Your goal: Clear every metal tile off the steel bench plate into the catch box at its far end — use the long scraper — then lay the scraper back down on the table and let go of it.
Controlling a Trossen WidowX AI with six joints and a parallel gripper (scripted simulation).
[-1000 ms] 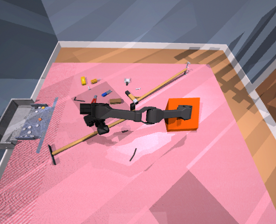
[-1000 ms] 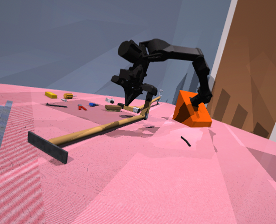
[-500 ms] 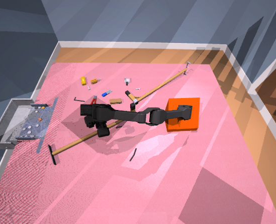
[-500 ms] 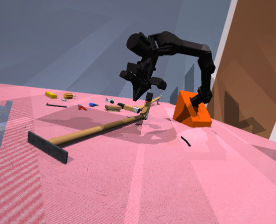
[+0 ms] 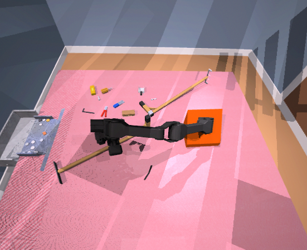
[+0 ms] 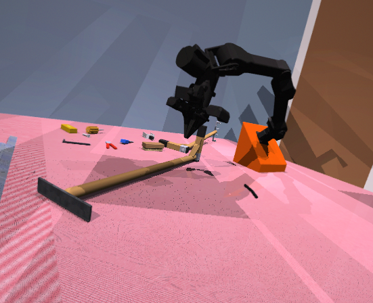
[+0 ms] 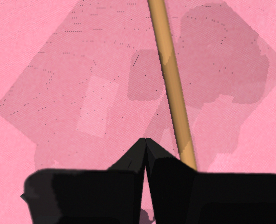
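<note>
The long scraper lies 60 mm below my gripper tip, 50 mm ahead of it and 40 mm to the right of it. Round my gripper tip: wooden block 310 mm to the right, 110 mm below, 50 mm behind; then black strip 200 mm behind, 120 mm below, 100 mm to the left; then blue tool 400 mm to the right, 110 mm below, 30 mm ahead.
</note>
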